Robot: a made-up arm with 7 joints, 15 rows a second.
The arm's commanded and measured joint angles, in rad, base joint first. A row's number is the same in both.
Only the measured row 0 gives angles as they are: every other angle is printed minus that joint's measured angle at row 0.
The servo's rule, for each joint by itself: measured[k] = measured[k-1] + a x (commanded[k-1-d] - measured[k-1]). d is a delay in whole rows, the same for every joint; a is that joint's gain. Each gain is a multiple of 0.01, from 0.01 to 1. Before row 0 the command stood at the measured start. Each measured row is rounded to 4 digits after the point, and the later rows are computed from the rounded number. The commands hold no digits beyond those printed.
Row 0, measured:
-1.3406, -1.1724, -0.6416, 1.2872, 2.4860, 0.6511, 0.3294
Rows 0 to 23, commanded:
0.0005, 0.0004, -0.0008, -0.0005, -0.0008, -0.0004, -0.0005
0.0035, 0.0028, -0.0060, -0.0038, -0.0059, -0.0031, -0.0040
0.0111, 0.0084, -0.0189, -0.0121, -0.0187, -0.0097, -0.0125
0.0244, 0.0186, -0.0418, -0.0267, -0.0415, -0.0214, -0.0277
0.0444, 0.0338, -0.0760, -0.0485, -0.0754, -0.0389, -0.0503
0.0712, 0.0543, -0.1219, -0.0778, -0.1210, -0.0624, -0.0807
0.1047, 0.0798, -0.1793, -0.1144, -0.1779, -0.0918, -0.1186
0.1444, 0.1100, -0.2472, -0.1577, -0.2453, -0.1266, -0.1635
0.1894, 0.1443, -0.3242, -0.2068, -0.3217, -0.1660, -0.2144
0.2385, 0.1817, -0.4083, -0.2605, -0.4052, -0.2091, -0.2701
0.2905, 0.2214, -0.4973, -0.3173, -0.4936, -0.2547, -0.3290
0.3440, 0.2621, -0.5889, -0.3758, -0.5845, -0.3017, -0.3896
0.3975, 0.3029, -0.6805, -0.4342, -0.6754, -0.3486, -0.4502
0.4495, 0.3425, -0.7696, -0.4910, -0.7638, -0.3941, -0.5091
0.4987, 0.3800, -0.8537, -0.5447, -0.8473, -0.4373, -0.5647
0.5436, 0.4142, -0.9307, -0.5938, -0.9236, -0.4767, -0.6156
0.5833, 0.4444, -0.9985, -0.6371, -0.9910, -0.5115, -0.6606
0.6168, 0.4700, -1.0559, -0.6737, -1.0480, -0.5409, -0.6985
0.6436, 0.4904, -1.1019, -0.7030, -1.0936, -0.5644, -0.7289
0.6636, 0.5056, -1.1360, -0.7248, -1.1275, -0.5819, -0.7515
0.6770, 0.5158, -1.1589, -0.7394, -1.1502, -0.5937, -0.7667
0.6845, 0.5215, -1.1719, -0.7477, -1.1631, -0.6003, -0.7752
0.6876, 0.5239, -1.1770, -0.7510, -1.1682, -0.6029, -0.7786
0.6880, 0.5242, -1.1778, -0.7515, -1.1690, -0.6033, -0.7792
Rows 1 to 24, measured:
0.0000, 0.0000, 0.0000, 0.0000, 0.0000, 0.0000, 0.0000
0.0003, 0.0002, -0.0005, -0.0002, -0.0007, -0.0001, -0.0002
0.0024, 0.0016, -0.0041, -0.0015, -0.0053, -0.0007, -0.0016
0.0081, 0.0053, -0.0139, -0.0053, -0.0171, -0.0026, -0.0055
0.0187, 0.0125, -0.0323, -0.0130, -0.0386, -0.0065, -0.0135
0.0354, 0.0240, -0.0611, -0.0258, -0.0710, -0.0133, -0.0267
0.0587, 0.0404, -0.1012, -0.0445, -0.1150, -0.0236, -0.0461
0.0886, 0.0617, -0.1527, -0.0697, -0.1704, -0.0379, -0.0722
0.1249, 0.0878, -0.2151, -0.1014, -0.2363, -0.0565, -0.1051
0.1668, 0.1183, -0.2871, -0.1393, -0.3115, -0.0795, -0.1444
0.2134, 0.1525, -0.3671, -0.1829, -0.3940, -0.1067, -0.1897
0.2635, 0.1897, -0.4530, -0.2313, -0.4816, -0.1378, -0.2398
0.3158, 0.2288, -0.5427, -0.2833, -0.5722, -0.1722, -0.2937
0.3689, 0.2688, -0.6336, -0.3376, -0.6630, -0.2092, -0.3500
0.4213, 0.3086, -0.7234, -0.3928, -0.7517, -0.2480, -0.4073
0.4716, 0.3472, -0.8094, -0.4475, -0.8358, -0.2878, -0.4640
0.5184, 0.3834, -0.8895, -0.5002, -0.9131, -0.3275, -0.5186
0.5606, 0.4163, -0.9614, -0.5495, -0.9817, -0.3661, -0.5697
0.5971, 0.4453, -1.0238, -0.5942, -1.0400, -0.4028, -0.6161
0.6273, 0.4697, -1.0753, -0.6334, -1.0872, -0.4367, -0.6567
0.6509, 0.4891, -1.1154, -0.6663, -1.1227, -0.4672, -0.6908
0.6679, 0.5035, -1.1441, -0.6926, -1.1469, -0.4938, -0.7181
0.6787, 0.5132, -1.1624, -0.7124, -1.1612, -0.5162, -0.7387
0.6845, 0.5190, -1.1720, -0.7263, -1.1674, -0.5344, -0.7531
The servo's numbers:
d 1
a 0.65 0.54 0.66 0.36 0.88 0.21 0.36

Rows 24 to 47, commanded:
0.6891, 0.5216, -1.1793, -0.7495, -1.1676, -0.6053, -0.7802
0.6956, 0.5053, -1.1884, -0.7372, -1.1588, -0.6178, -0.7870
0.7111, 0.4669, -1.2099, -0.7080, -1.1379, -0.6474, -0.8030
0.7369, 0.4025, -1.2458, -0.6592, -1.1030, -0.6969, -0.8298
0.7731, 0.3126, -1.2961, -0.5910, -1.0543, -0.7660, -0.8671
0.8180, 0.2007, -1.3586, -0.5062, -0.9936, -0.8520, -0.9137
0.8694, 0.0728, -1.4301, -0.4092, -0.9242, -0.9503, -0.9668
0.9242, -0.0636, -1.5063, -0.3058, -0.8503, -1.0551, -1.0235
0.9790, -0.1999, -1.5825, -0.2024, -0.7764, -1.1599, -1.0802
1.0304, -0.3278, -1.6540, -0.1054, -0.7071, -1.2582, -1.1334
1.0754, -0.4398, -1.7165, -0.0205, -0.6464, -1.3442, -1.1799
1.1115, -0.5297, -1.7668, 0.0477, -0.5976, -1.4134, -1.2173
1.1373, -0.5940, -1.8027, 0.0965, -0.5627, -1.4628, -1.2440
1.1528, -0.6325, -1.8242, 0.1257, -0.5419, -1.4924, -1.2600
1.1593, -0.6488, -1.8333, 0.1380, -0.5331, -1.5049, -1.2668
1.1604, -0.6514, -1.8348, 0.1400, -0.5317, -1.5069, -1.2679
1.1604, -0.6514, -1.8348, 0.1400, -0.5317, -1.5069, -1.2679
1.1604, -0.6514, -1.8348, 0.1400, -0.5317, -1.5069, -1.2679
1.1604, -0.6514, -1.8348, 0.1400, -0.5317, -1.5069, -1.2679
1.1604, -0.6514, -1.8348, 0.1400, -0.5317, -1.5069, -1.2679
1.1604, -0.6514, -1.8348, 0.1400, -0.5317, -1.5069, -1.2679
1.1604, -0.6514, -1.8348, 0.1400, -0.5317, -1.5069, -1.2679
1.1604, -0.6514, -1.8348, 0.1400, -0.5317, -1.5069, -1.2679
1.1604, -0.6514, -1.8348, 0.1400, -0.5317, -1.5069, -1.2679
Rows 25 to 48, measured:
0.6868, 0.5218, -1.1758, -0.7354, -1.1688, -0.5489, -0.7625
0.6883, 0.5217, -1.1781, -0.7405, -1.1677, -0.5607, -0.7689
0.6930, 0.5128, -1.1849, -0.7393, -1.1599, -0.5727, -0.7754
0.7048, 0.4880, -1.2014, -0.7280, -1.1405, -0.5884, -0.7853
0.7257, 0.4418, -1.2307, -0.7032, -1.1075, -0.6112, -0.8013
0.7565, 0.3720, -1.2739, -0.6628, -1.0607, -0.6437, -0.8250
0.7965, 0.2795, -1.3298, -0.6064, -1.0017, -0.6874, -0.8569
0.8439, 0.1679, -1.3960, -0.5354, -0.9335, -0.7426, -0.8965
0.8961, 0.0429, -1.4688, -0.4527, -0.8603, -0.8082, -0.9422
0.9500, -0.0882, -1.5438, -0.3626, -0.7865, -0.8821, -0.9919
1.0023, -0.2176, -1.6165, -0.2700, -0.7166, -0.9611, -1.0428
1.0498, -0.3376, -1.6825, -0.1802, -0.6548, -1.0416, -1.0922
1.0899, -0.4413, -1.7381, -0.0982, -0.6045, -1.1197, -1.1372
1.1207, -0.5238, -1.7807, -0.0281, -0.5677, -1.1918, -1.1756
1.1416, -0.5825, -1.8094, 0.0273, -0.5450, -1.2549, -1.2060
1.1531, -0.6183, -1.8252, 0.0672, -0.5345, -1.3074, -1.2279
1.1578, -0.6362, -1.8315, 0.0934, -0.5320, -1.3493, -1.2423
1.1595, -0.6444, -1.8337, 0.1102, -0.5317, -1.3824, -1.2515
1.1601, -0.6482, -1.8344, 0.1209, -0.5317, -1.4085, -1.2574
1.1603, -0.6499, -1.8347, 0.1278, -0.5317, -1.4292, -1.2612
1.1604, -0.6507, -1.8348, 0.1322, -0.5317, -1.4455, -1.2636
1.1604, -0.6511, -1.8348, 0.1350, -0.5317, -1.4584, -1.2651
1.1604, -0.6513, -1.8348, 0.1368, -0.5317, -1.4686, -1.2661
1.1604, -0.6514, -1.8348, 0.1380, -0.5317, -1.4766, -1.2667

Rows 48 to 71, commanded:
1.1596, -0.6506, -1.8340, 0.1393, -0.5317, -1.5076, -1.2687
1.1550, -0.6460, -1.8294, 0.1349, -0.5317, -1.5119, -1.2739
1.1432, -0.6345, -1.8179, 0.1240, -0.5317, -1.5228, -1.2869
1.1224, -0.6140, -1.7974, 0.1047, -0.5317, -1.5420, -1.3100
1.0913, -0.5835, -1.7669, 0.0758, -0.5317, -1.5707, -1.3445
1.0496, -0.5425, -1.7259, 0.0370, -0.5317, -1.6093, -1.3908
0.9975, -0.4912, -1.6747, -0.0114, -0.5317, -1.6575, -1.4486
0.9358, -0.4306, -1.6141, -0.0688, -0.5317, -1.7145, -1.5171
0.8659, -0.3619, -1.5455, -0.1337, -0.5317, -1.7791, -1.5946
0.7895, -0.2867, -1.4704, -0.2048, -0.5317, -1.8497, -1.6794
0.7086, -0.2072, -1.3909, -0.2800, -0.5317, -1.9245, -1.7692
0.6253, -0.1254, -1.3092, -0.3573, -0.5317, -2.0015, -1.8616
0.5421, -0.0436, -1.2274, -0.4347, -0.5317, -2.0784, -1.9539
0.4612, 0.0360, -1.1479, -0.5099, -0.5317, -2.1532, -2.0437
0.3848, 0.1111, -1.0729, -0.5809, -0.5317, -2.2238, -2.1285
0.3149, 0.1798, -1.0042, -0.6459, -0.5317, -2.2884, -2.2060
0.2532, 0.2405, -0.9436, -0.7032, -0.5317, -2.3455, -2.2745
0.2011, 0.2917, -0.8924, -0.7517, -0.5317, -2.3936, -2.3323
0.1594, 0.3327, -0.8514, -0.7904, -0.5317, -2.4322, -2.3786
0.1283, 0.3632, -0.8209, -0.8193, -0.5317, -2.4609, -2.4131
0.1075, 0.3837, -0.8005, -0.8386, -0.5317, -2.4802, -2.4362
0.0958, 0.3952, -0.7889, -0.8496, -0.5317, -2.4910, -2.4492
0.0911, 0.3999, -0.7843, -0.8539, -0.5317, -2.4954, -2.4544
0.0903, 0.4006, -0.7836, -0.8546, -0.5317, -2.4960, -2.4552
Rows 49 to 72, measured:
1.1604, -0.6514, -1.8348, 0.1387, -0.5317, -1.4830, -1.2671
1.1599, -0.6510, -1.8343, 0.1389, -0.5317, -1.4882, -1.2677
1.1567, -0.6483, -1.8311, 0.1375, -0.5317, -1.4932, -1.2699
1.1479, -0.6408, -1.8224, 0.1326, -0.5317, -1.4994, -1.2760
1.1313, -0.6263, -1.8059, 0.1226, -0.5317, -1.5083, -1.2882
1.1053, -0.6032, -1.7802, 0.1058, -0.5317, -1.5214, -1.3085
1.0691, -0.5704, -1.7444, 0.0810, -0.5317, -1.5399, -1.3381
1.0226, -0.5276, -1.6984, 0.0477, -0.5317, -1.5646, -1.3779
0.9662, -0.4752, -1.6428, 0.0058, -0.5317, -1.5961, -1.4280
0.9010, -0.4140, -1.5786, -0.0444, -0.5317, -1.6345, -1.4880
0.8285, -0.3453, -1.5072, -0.1021, -0.5317, -1.6797, -1.5569
0.7506, -0.2707, -1.4304, -0.1661, -0.5317, -1.7311, -1.6333
0.6692, -0.1922, -1.3504, -0.2349, -0.5317, -1.7879, -1.7155
0.5866, -0.1120, -1.2692, -0.3068, -0.5317, -1.8489, -1.8013
0.5051, -0.0321, -1.1891, -0.3799, -0.5317, -1.9128, -1.8886
0.4269, 0.0452, -1.1124, -0.4523, -0.5317, -1.9781, -1.9750
0.3541, 0.1179, -1.0410, -0.5220, -0.5317, -2.0433, -2.0582
0.2885, 0.1841, -0.9767, -0.5872, -0.5317, -2.1068, -2.1361
0.2317, 0.2422, -0.9211, -0.6464, -0.5317, -2.1670, -2.2067
0.1847, 0.2911, -0.8751, -0.6982, -0.5317, -2.2227, -2.2686
0.1480, 0.3300, -0.8393, -0.7418, -0.5317, -2.2727, -2.3206
0.1217, 0.3590, -0.8137, -0.7766, -0.5317, -2.3163, -2.3622
0.1049, 0.3785, -0.7973, -0.8029, -0.5317, -2.3530, -2.3935
0.0959, 0.3901, -0.7887, -0.8213, -0.5317, -2.3829, -2.4154

